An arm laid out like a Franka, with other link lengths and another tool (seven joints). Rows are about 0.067 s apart.
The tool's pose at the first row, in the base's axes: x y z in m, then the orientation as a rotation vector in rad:
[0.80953, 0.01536, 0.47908, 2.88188, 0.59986, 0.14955]
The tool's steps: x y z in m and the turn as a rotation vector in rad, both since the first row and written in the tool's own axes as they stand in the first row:
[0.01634, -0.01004, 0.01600, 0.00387, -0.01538, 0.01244]
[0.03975, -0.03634, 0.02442, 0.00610, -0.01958, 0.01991]
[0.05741, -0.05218, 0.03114, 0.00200, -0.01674, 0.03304]
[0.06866, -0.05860, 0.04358, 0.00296, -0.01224, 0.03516]
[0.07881, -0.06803, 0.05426, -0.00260, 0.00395, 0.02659]
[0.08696, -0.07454, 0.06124, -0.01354, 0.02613, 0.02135]
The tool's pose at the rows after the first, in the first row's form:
[0.82279, 0.02830, 0.46233, 2.88826, 0.58021, 0.12805]
[0.83520, 0.05999, 0.44999, 2.89243, 0.56925, 0.12246]
[0.84616, 0.08024, 0.44116, 2.89305, 0.54994, 0.12956]
[0.85567, 0.08846, 0.42834, 2.89513, 0.54791, 0.13613]
[0.86278, 0.09925, 0.41654, 2.88861, 0.56180, 0.15981]
[0.86868, 0.10722, 0.40885, 2.87822, 0.57061, 0.19392]

